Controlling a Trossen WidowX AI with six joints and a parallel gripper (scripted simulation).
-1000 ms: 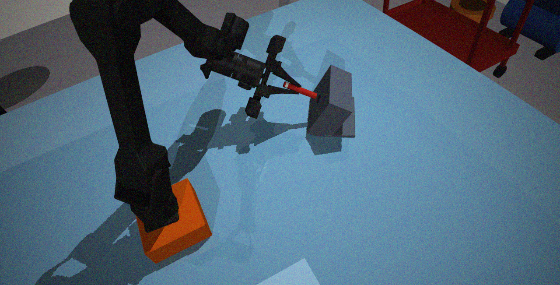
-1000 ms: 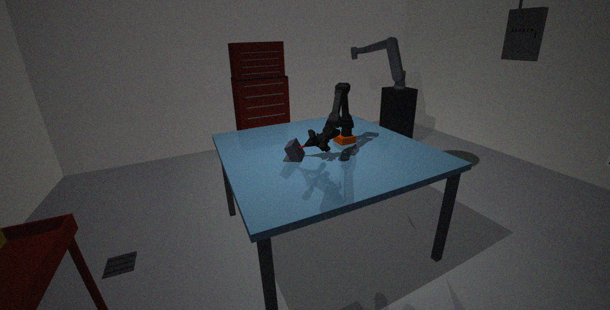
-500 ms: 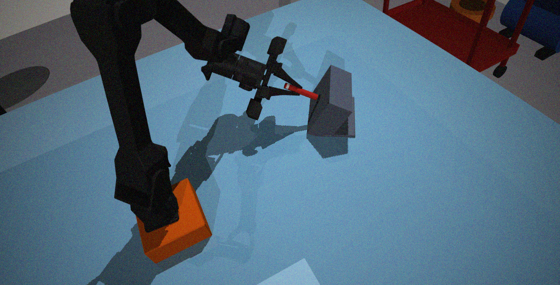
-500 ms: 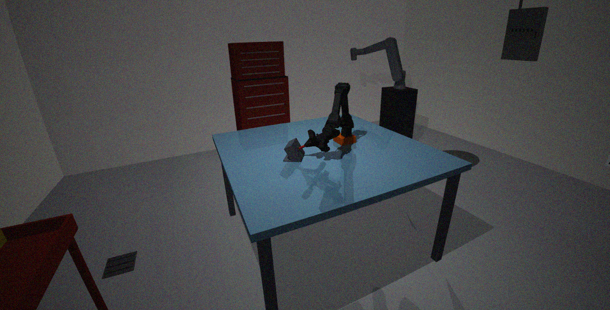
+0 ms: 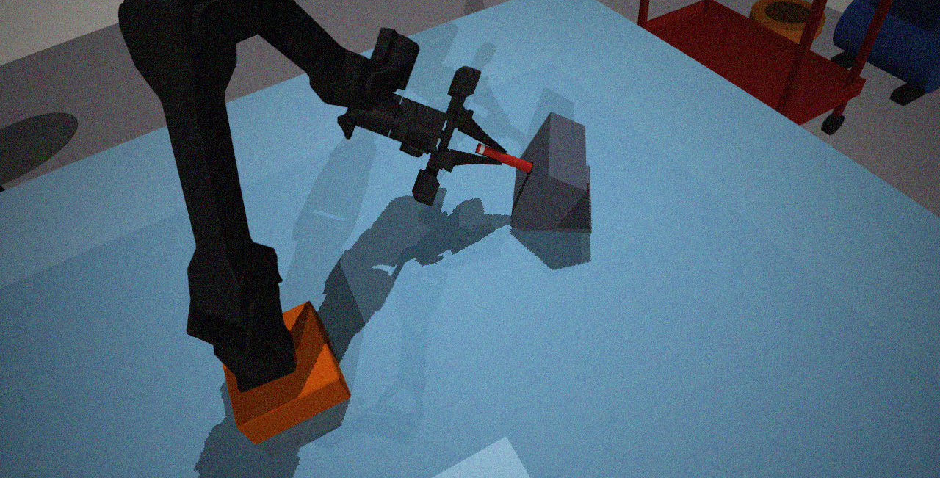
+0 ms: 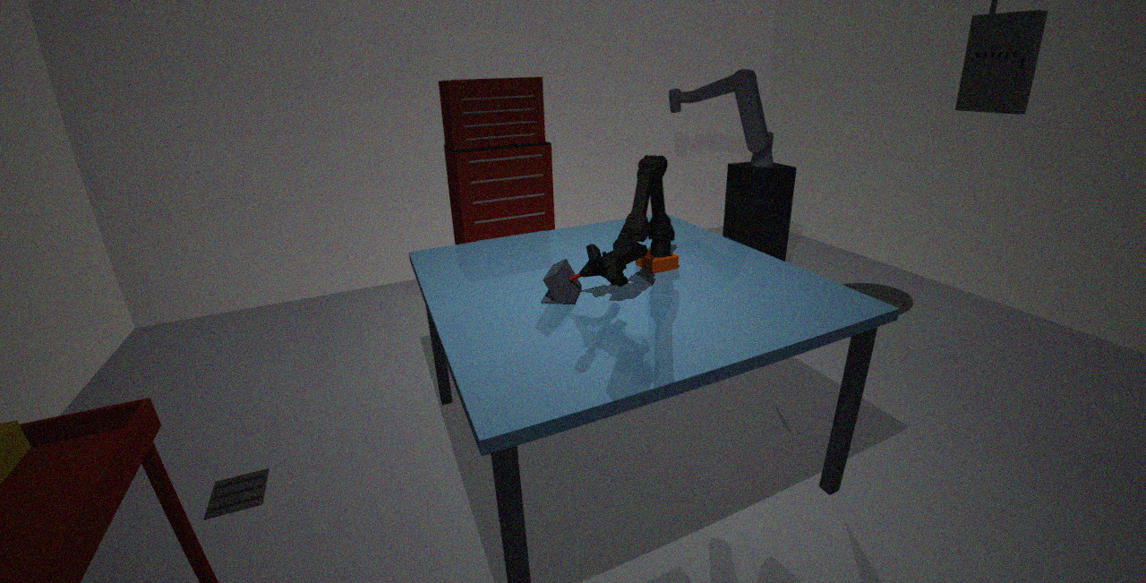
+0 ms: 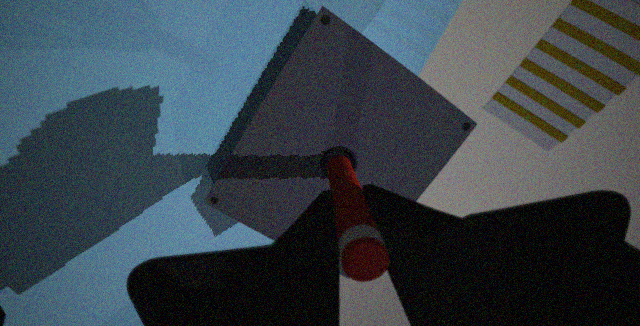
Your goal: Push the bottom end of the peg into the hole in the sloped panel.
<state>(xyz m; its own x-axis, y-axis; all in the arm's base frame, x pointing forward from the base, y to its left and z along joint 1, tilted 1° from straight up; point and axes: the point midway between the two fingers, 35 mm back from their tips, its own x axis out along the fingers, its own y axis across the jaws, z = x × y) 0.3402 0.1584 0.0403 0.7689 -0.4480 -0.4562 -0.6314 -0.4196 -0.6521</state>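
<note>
Now: gripper tip 50 mm short of the grey sloped panel, 30 mm to the left of it and 30 mm above it. Also, from my gripper tip: red peg (10 mm to the left, 10 mm behind, 10 mm above).
</note>
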